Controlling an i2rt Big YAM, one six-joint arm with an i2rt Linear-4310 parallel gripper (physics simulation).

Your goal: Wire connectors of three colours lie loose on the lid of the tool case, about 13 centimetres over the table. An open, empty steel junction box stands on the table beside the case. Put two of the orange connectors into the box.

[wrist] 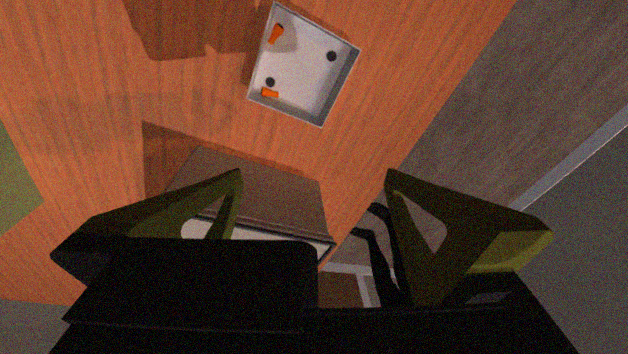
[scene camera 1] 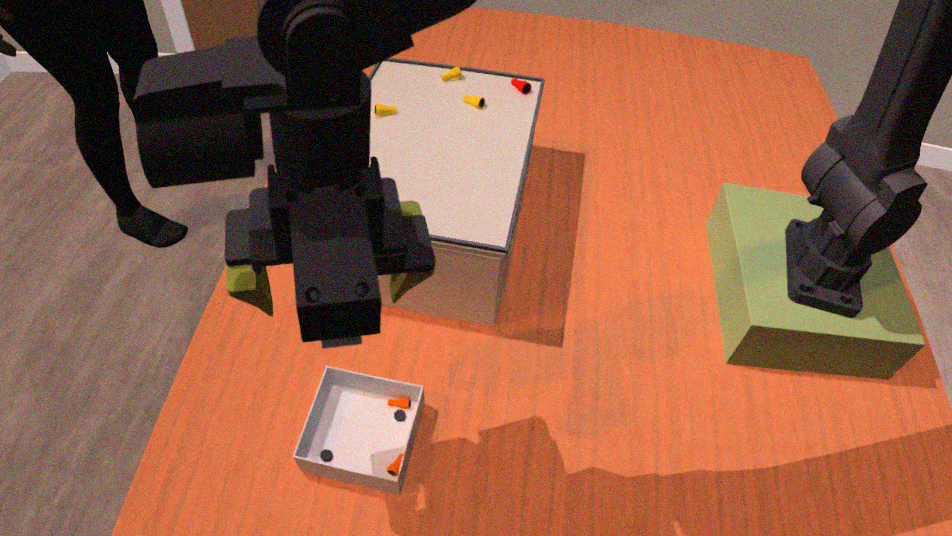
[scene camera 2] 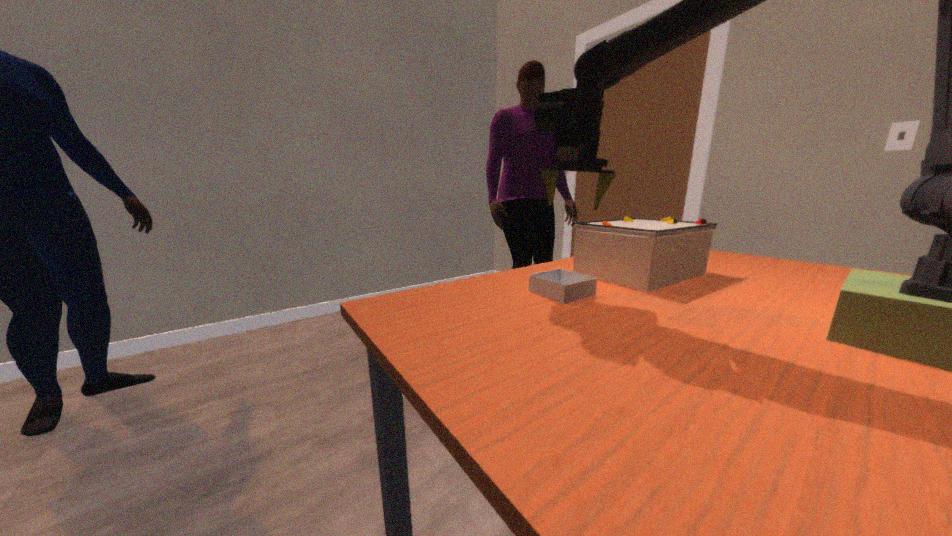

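Seen in the pictures: gripper, fingertip midpoint: (wrist: 313,176) (scene camera 2: 571,207); arm's base at its link origin: (scene camera 1: 819,270).
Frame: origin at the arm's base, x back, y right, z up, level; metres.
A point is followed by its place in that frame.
Two orange connectors lie on the floor of the steel junction box (scene camera 1: 346,476) @(y -0.363, x -0.432, z -0.060 m) (scene camera 2: 578,290) @(y -0.315, x -0.386, z -0.058 m) (wrist: 341,80) @(y -0.330, x -0.485, z -0.054 m): one connector (scene camera 1: 399,402) @(y -0.269, x -0.415, z -0.068 m) (wrist: 270,92) @(y -0.270, x -0.416, z -0.069 m) near the case-side wall, the other (scene camera 1: 395,464) @(y -0.333, x -0.394, z -0.069 m) (wrist: 275,33) @(y -0.332, x -0.394, z -0.068 m) in the far corner from the case. My gripper (scene camera 1: 332,307) @(y -0.284, x -0.455, z 0.105 m) (scene camera 2: 573,205) @(y -0.284, x -0.455, z 0.105 m) (wrist: 313,176) @(y -0.284, x -0.455, z 0.105 m) is wide open and empty, high above the table, near the case edge beside the box. Another orange connector (scene camera 2: 606,223) @(y -0.138, x -0.484, z 0.062 m) lies at the near edge of the case lid (scene camera 1: 459,173) @(y -0.056, x -0.425, z 0.056 m); the arm hides it in scene camera 1.
Yellow connectors (scene camera 1: 474,101) @(y 0.061, x -0.446, z 0.066 m) (scene camera 1: 451,74) @(y 0.109, x -0.491, z 0.065 m) (scene camera 1: 385,109) @(y 0.012, x -0.539, z 0.065 m) and a red one (scene camera 1: 521,85) @(y 0.111, x -0.401, z 0.069 m) (scene camera 2: 701,221) @(y 0.109, x -0.397, z 0.065 m) lie toward the lid's far side. The tool case (scene camera 2: 612,256) @(y -0.154, x -0.444, z -0.013 m) (wrist: 260,200) @(y -0.155, x -0.459, z 0.008 m) stands beside the box. The arm's base is on a green block (scene camera 1: 739,266) @(y -0.026, x -0.100, z -0.003 m) (scene camera 2: 886,326) @(y -0.099, x -0.037, z -0.040 m). People stand beyond the table.
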